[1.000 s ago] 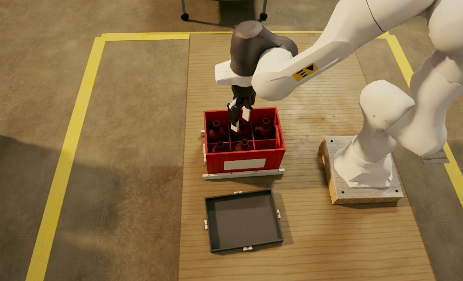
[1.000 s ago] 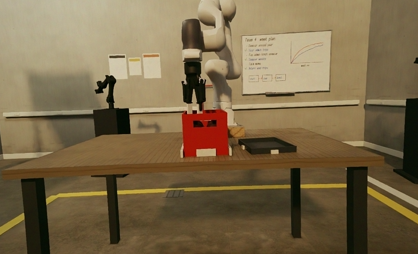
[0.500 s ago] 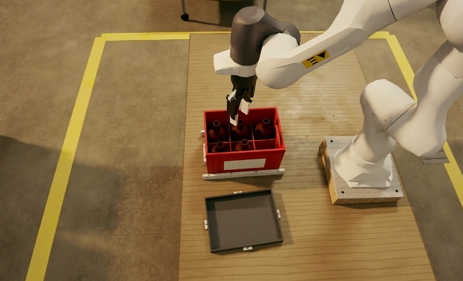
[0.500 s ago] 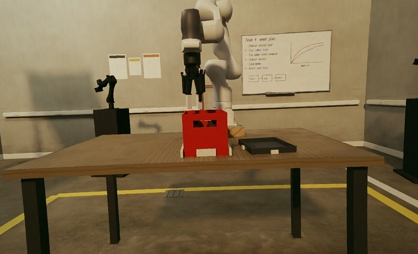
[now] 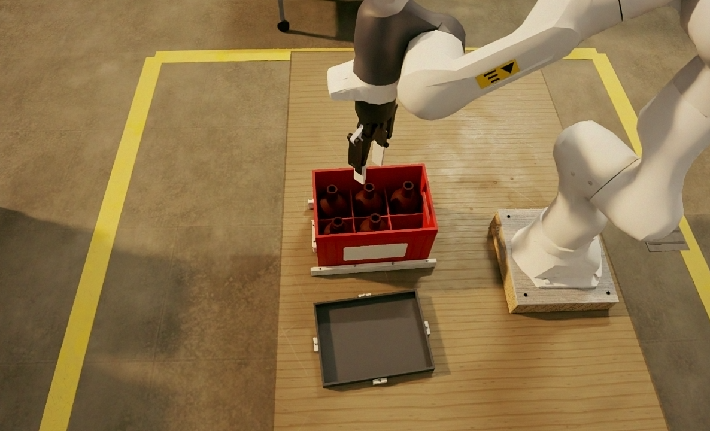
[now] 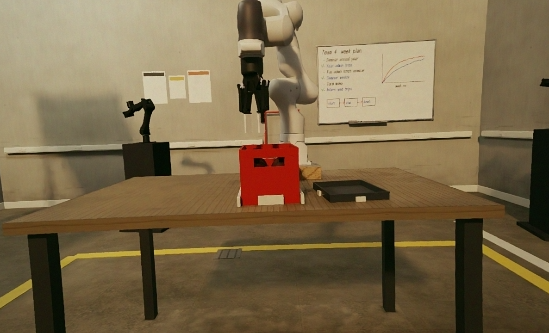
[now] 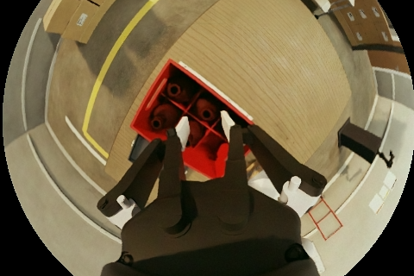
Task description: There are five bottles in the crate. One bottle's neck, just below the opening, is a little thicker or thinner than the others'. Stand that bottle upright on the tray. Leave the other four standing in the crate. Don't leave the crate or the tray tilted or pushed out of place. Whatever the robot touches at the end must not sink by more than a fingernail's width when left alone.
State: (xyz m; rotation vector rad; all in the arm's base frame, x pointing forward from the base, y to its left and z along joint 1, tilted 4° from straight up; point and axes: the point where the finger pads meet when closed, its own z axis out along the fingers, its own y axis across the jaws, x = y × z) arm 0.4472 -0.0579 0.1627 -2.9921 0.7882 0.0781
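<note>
My hand is 30 mm past the glass bottle, 80 mm to the right of it and 170 mm above it. Also, from my hand: crate (20 mm behind, 40 mm to the left, 170 mm below); dark tray (60 mm behind, 310 mm to the left, 240 mm below).
</note>
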